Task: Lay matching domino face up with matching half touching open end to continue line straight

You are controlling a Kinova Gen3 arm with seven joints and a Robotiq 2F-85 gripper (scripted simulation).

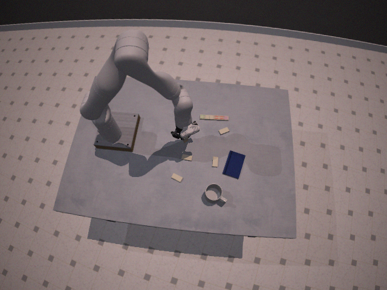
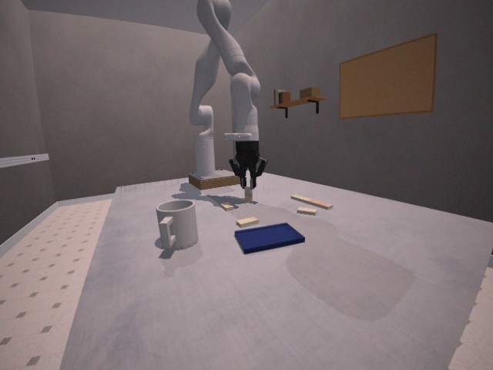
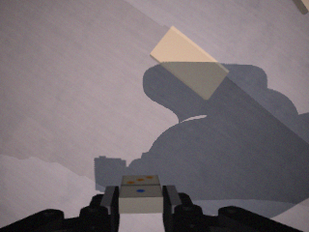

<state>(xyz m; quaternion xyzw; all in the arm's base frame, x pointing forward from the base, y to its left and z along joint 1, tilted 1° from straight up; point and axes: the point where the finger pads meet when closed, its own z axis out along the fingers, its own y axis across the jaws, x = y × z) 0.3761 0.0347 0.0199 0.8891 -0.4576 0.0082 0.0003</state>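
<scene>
Right now the cream domino is 40 mm below my hand.
</scene>
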